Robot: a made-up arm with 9 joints.
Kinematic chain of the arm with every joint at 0, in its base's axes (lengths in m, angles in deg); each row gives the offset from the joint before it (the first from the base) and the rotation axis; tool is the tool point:
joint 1: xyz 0 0 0.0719 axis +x
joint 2: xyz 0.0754 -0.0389 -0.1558 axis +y
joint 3: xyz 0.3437 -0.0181 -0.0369 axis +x
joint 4: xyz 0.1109 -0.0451 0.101 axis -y
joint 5: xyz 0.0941 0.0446 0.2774 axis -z
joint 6: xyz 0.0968 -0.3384 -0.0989 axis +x
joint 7: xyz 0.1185 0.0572 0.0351 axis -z
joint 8: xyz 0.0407 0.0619 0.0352 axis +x
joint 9: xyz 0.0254 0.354 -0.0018 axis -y
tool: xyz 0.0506 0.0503 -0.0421
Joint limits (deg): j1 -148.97..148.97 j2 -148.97..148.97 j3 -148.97..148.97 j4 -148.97..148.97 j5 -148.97..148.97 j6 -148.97..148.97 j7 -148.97..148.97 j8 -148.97..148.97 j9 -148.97..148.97
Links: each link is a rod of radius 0.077 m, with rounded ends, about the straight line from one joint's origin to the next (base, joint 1, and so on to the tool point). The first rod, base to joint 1, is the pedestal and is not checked.
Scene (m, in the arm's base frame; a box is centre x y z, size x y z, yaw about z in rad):
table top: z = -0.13
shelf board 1: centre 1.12 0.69 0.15 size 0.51 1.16 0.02 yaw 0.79
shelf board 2: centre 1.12 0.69 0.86 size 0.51 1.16 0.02 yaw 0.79
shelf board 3: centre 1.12 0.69 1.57 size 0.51 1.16 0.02 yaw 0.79
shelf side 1: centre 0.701 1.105 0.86 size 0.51 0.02 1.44 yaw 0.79
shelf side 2: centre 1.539 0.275 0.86 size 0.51 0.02 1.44 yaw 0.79
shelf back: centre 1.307 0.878 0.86 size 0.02 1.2 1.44 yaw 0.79
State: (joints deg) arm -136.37 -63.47 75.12 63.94 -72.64 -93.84 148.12 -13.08 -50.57
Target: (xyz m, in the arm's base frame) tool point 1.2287 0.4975 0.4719
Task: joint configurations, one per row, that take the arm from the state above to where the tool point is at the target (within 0.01 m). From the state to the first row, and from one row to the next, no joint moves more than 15 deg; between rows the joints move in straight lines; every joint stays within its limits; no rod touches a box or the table.
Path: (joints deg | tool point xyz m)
1: -132.17 -56.44 86.63 55.50 -68.02 -98.54 148.54 -17.64 -46.69 | 0.0939 0.8318 0.6001
2: -127.98 -49.40 98.15 47.05 -63.40 -103.23 148.97 -22.20 -42.81 | 0.4081 0.7601 0.7293
3: -130.76 -46.28 105.06 39.68 -57.21 -92.47 148.13 -26.36 -45.37 | 0.7211 0.7593 0.7002
4: -133.55 -43.15 111.97 32.31 -51.02 -81.71 147.28 -30.51 -47.92 | 1.0088 0.6661 0.6089
5: -136.34 -40.03 118.88 24.93 -44.83 -70.95 146.44 -34.66 -50.48 | 1.2287 0.4975 0.4718

